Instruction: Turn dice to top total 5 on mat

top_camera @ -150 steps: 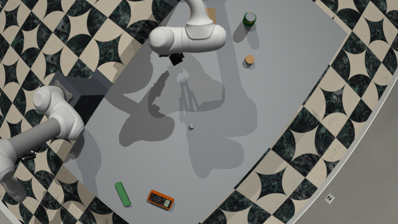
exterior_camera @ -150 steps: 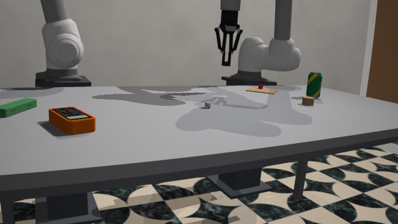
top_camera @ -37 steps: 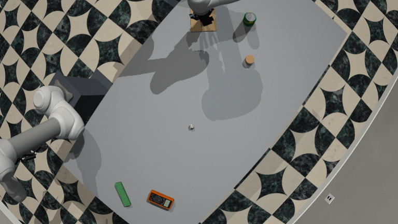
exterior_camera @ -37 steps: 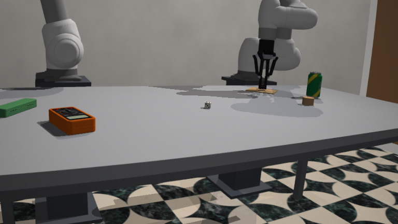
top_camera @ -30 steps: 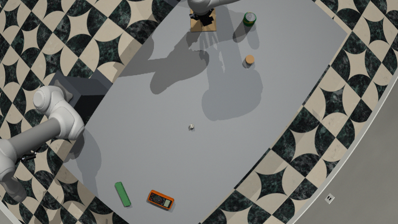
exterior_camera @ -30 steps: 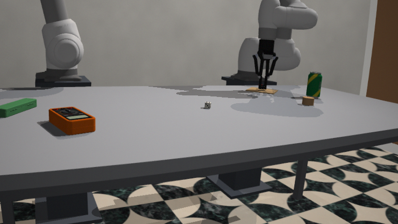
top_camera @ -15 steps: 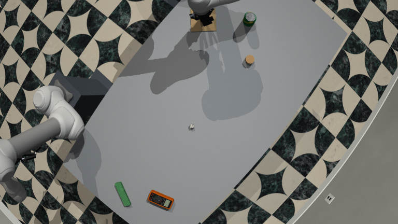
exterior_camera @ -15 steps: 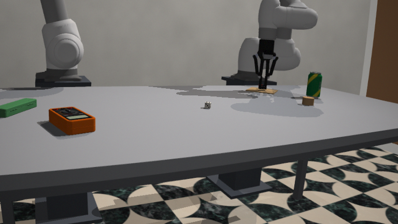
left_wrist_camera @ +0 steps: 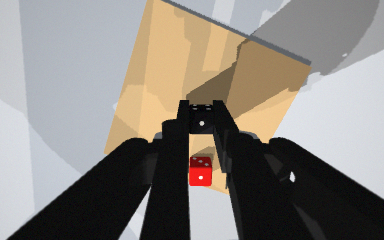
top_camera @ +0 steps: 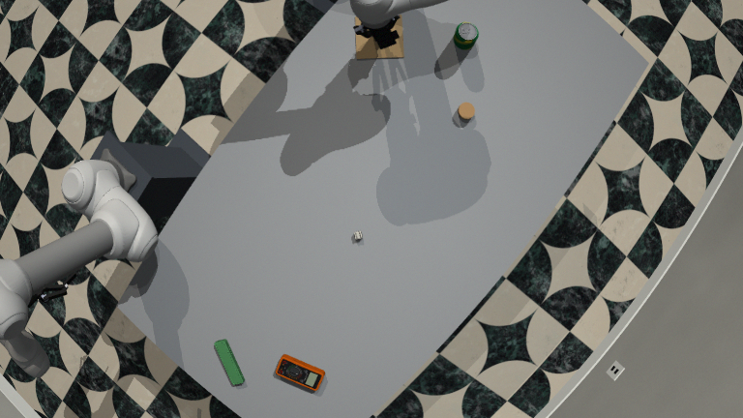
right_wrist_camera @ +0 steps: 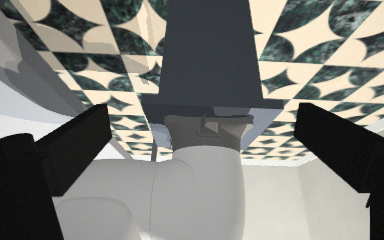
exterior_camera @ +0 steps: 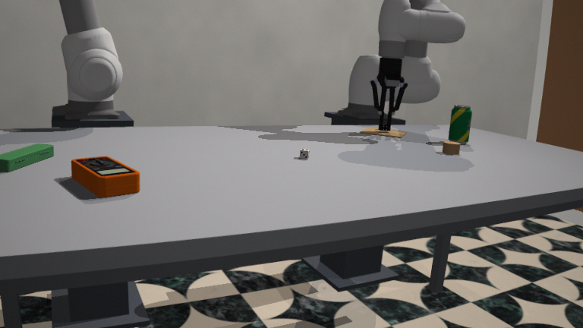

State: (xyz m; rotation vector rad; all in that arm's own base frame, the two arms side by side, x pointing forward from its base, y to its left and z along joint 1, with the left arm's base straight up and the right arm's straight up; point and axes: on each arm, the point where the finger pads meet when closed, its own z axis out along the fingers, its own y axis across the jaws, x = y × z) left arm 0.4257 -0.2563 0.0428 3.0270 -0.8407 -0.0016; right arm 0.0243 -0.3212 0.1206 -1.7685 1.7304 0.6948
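Note:
The tan mat lies 4 cm below my left hand. The rest, counted from my left hand: red die (5 cm behind, 3 cm below, 2 cm to the left); wooden cylinder (34 cm ahead, 3 cm below, 2 cm to the right); dark object (35 cm to the left, 3 cm below, 3 cm ahead).

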